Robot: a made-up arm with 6 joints.
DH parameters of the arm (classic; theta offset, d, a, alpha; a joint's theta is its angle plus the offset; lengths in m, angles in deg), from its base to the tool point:
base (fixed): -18.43 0 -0.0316 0
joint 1: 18.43 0.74 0.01 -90
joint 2: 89.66 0 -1.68 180
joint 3: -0.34 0.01 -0.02 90
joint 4: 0 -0.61 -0.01 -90
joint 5: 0 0.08 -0.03 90
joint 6: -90 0 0.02 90
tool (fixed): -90 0 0 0
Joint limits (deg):
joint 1: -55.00..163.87
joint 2: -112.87..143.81
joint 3: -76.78..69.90
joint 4: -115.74..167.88
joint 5: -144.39..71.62
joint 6: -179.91..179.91
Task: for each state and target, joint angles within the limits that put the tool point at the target. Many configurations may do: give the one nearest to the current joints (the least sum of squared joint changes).
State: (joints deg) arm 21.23 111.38 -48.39 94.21 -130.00 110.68
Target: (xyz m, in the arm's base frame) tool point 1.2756 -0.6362 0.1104
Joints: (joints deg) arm -26.12 91.92 -29.65 91.24 -130.41 111.24
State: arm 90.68 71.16 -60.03 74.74 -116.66 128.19
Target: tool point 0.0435 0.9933 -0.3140
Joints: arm 87.49 115.89 -42.78 75.11 -116.46 128.88
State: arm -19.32 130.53 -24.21 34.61 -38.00 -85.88
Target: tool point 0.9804 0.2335 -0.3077
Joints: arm 14.87 113.47 -39.31 36.68 -37.80 -85.05
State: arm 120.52 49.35 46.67 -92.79 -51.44 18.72
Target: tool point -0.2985 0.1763 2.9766
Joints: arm 152.58 0.65 66.66 -98.98 -53.80 19.42
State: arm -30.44 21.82 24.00 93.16 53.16 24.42
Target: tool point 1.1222 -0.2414 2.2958
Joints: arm -13.19 20.24 10.30 94.72 53.05 23.85
